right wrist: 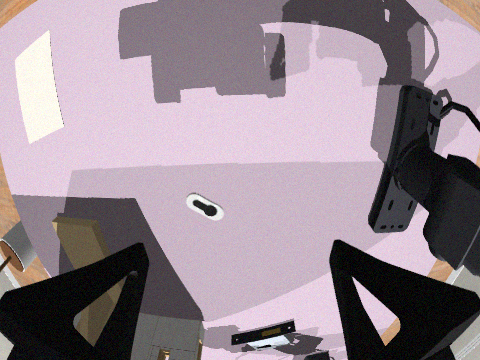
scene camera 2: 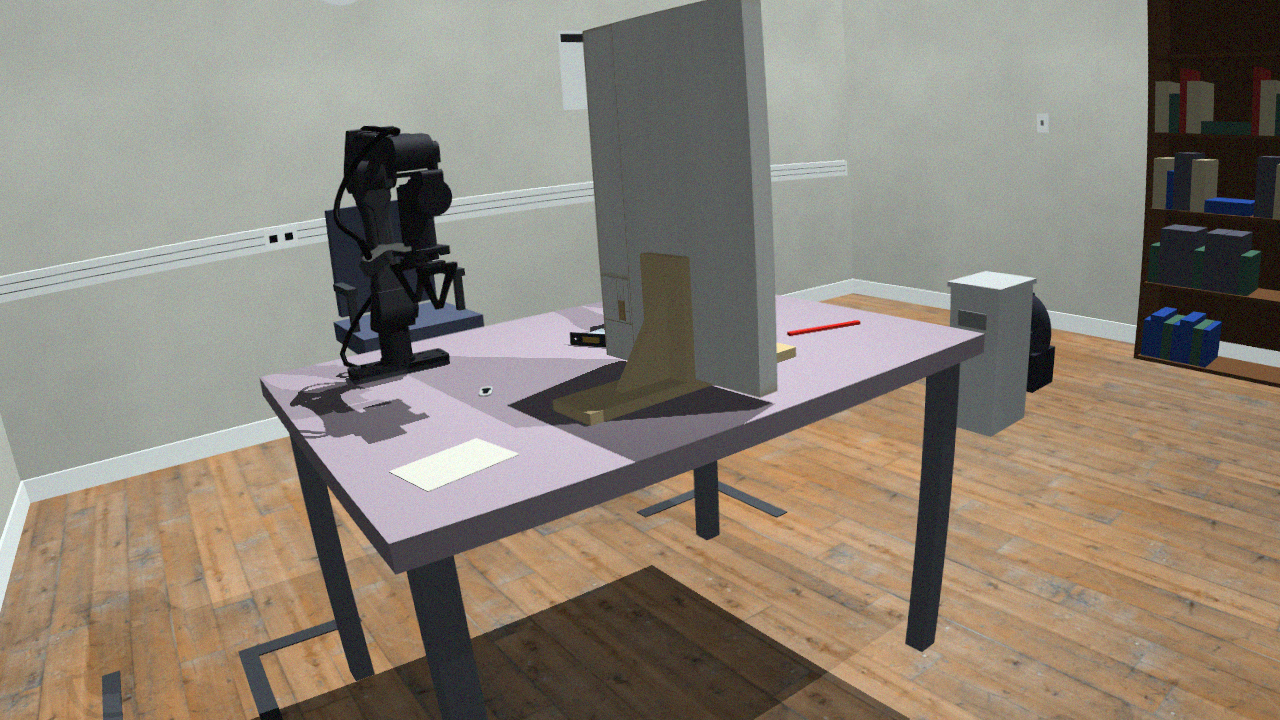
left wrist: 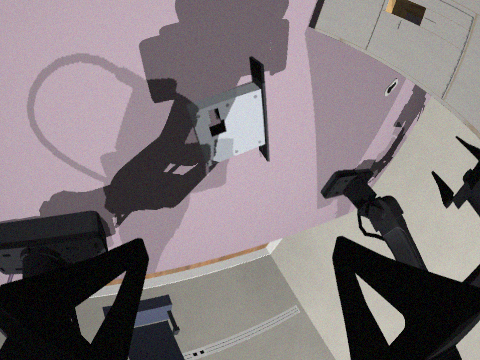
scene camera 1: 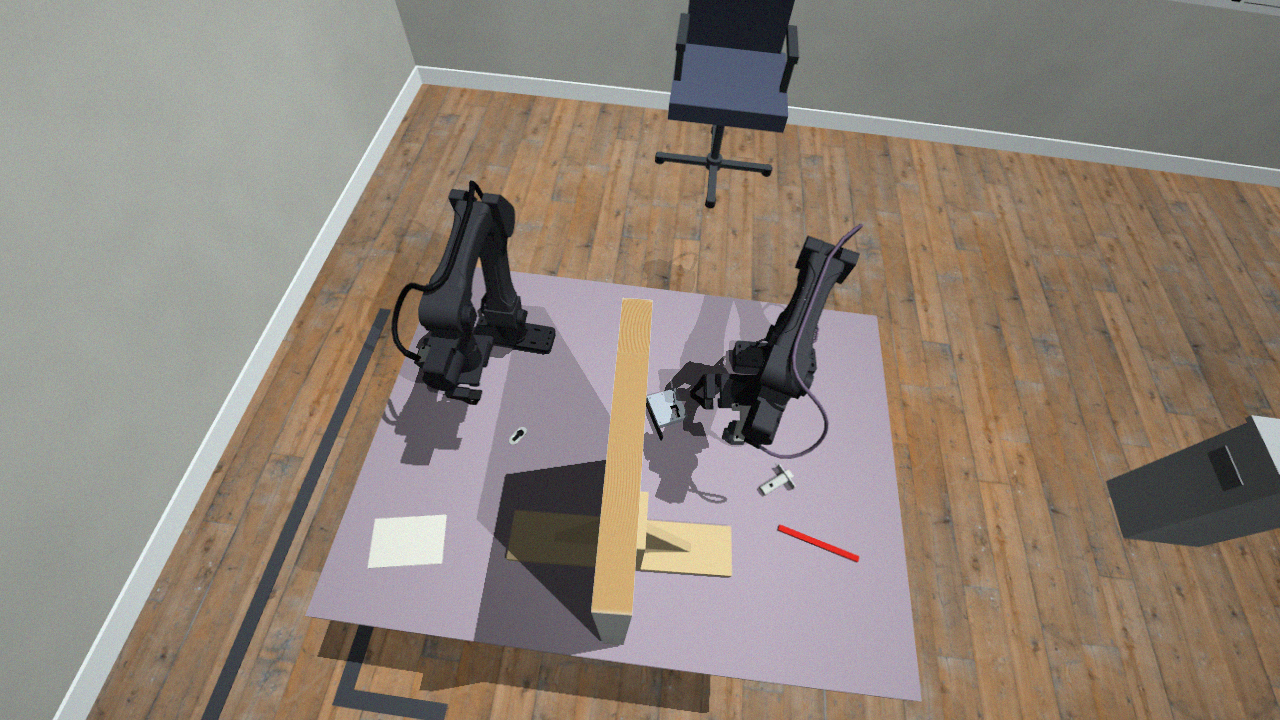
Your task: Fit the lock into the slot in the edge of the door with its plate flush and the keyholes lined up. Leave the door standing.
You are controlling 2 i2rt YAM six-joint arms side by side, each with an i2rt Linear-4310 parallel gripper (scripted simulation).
Labels:
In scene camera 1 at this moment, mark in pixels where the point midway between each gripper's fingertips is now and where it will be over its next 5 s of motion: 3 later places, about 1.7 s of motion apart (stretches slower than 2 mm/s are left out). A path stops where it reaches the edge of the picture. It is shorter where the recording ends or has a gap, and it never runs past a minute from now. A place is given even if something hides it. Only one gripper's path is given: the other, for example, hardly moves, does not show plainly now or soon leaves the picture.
My left gripper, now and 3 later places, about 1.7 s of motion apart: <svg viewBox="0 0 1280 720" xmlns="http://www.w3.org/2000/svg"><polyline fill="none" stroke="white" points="708,393 716,367 757,448 670,398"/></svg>

